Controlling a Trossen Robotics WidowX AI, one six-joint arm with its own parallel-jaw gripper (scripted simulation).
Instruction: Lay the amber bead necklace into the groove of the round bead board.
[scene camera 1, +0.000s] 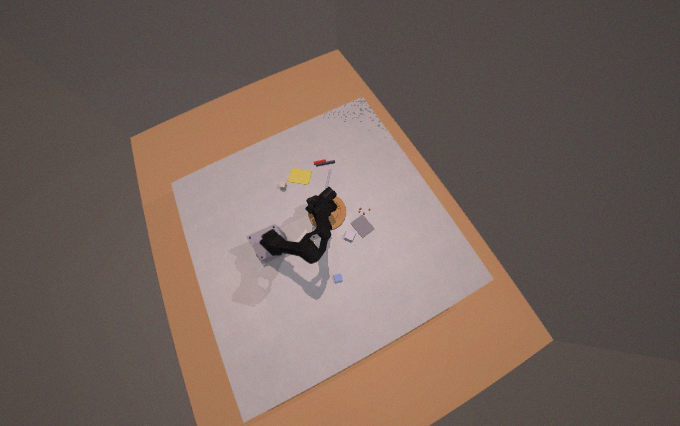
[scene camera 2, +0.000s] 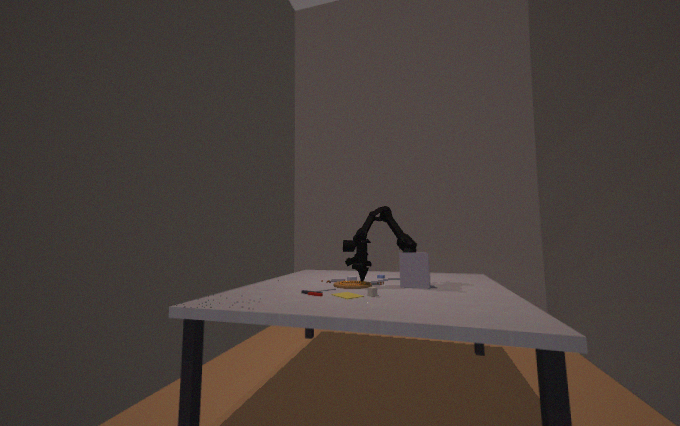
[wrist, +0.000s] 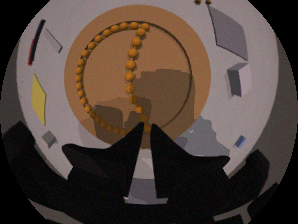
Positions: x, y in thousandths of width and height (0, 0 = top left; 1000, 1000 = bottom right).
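I can see my gripper (wrist: 495, 565). A grey square (wrist: 770, 154) is visible to me as well, and so is a round bead board (wrist: 351, 346).
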